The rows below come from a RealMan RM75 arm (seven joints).
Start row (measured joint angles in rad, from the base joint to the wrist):
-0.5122, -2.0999, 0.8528, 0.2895, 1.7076, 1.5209, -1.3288
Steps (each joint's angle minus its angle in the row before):
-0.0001, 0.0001, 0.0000, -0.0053, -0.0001, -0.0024, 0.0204
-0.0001, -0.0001, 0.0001, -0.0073, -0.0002, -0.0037, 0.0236
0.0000, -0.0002, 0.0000, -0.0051, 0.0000, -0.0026, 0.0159
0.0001, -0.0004, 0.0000, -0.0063, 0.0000, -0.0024, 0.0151
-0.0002, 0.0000, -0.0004, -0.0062, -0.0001, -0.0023, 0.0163
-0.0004, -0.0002, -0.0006, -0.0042, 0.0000, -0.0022, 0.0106
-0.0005, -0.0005, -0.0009, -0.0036, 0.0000, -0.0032, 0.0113
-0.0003, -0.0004, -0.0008, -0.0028, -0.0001, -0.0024, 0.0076
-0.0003, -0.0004, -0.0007, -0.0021, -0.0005, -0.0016, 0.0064
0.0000, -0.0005, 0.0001, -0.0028, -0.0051, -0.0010, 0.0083
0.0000, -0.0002, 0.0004, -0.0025, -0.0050, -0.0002, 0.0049
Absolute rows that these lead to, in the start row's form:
-0.5123, -2.0998, 0.8528, 0.2842, 1.7075, 1.5185, -1.3084
-0.5124, -2.0999, 0.8529, 0.2769, 1.7073, 1.5148, -1.2848
-0.5124, -2.1001, 0.8529, 0.2718, 1.7073, 1.5122, -1.2689
-0.5123, -2.1005, 0.8529, 0.2655, 1.7073, 1.5098, -1.2538
-0.5125, -2.1005, 0.8525, 0.2593, 1.7072, 1.5075, -1.2375
-0.5129, -2.1007, 0.8519, 0.2551, 1.7072, 1.5053, -1.2269
-0.5134, -2.1012, 0.8510, 0.2515, 1.7072, 1.5021, -1.2156
-0.5137, -2.1016, 0.8502, 0.2487, 1.7071, 1.4997, -1.2080
-0.5140, -2.1020, 0.8495, 0.2466, 1.7066, 1.4981, -1.2016
-0.5140, -2.1025, 0.8496, 0.2438, 1.7015, 1.4971, -1.1933
-0.5140, -2.1027, 0.8500, 0.2413, 1.6965, 1.4969, -1.1884

